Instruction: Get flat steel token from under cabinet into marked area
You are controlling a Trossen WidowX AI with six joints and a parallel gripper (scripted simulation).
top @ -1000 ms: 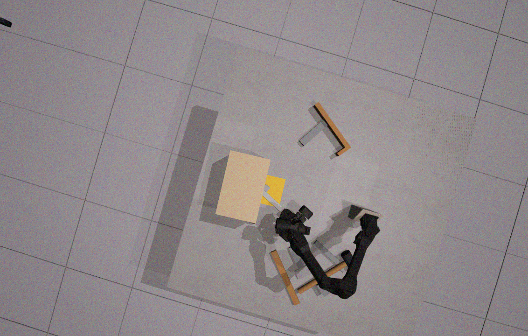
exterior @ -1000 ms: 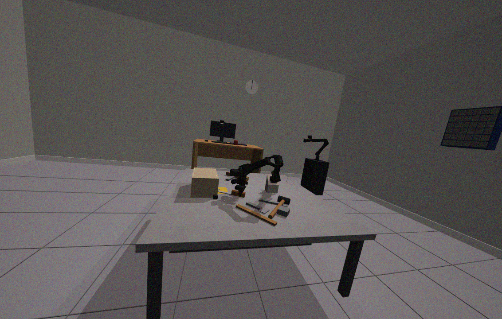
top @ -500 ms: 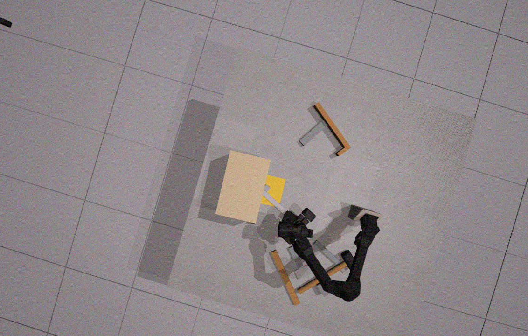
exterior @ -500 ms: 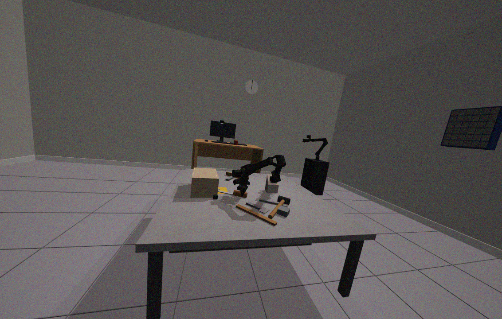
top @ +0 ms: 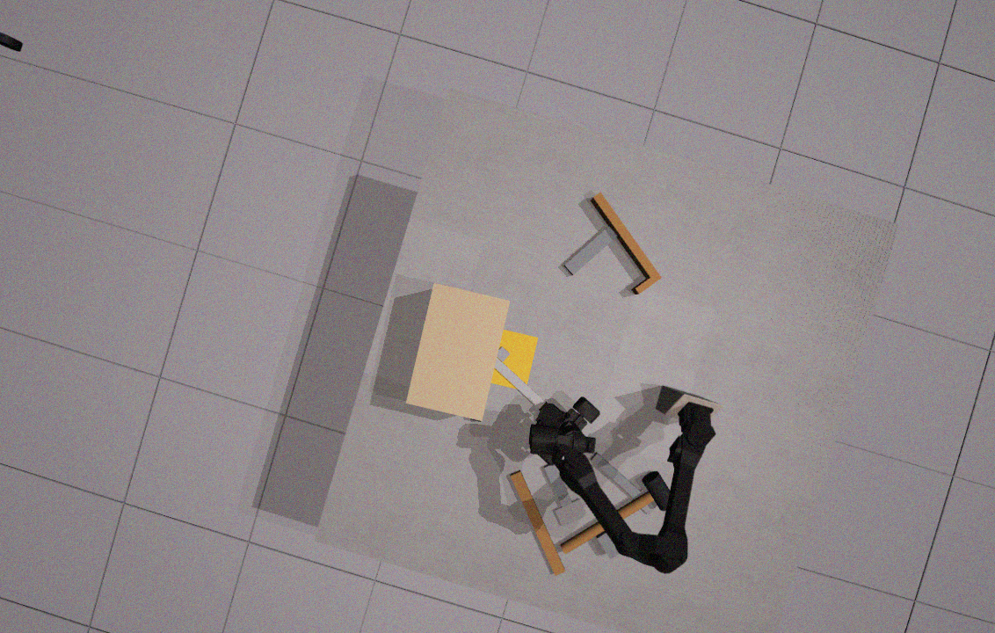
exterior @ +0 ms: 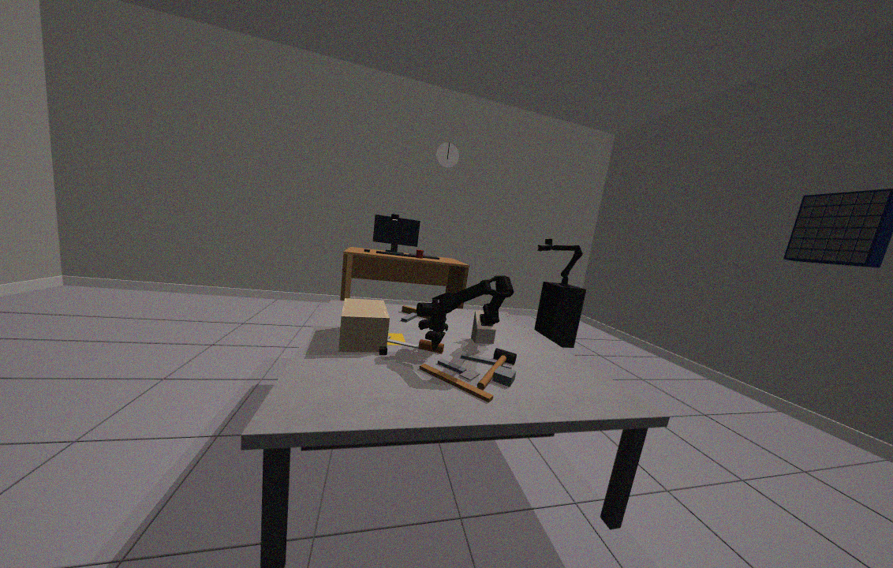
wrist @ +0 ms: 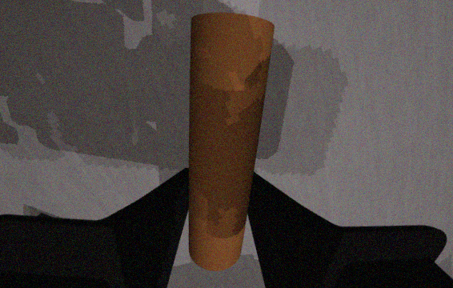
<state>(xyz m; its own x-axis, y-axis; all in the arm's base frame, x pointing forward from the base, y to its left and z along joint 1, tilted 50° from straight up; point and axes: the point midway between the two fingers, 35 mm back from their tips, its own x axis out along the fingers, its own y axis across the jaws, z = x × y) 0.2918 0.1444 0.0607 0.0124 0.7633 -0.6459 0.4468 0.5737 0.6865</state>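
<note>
The grey l-shaped bracket lies 6 cm behind my gripper tip and 19 cm to the left of it. The rest, counted from my gripper tip: grey block 22 cm behind, 26 cm to the left, 1 cm above; then wooden stick 1 cm behind, 28 cm to the left; then grey steel token 21 cm ahead, 14 cm to the right.
</note>
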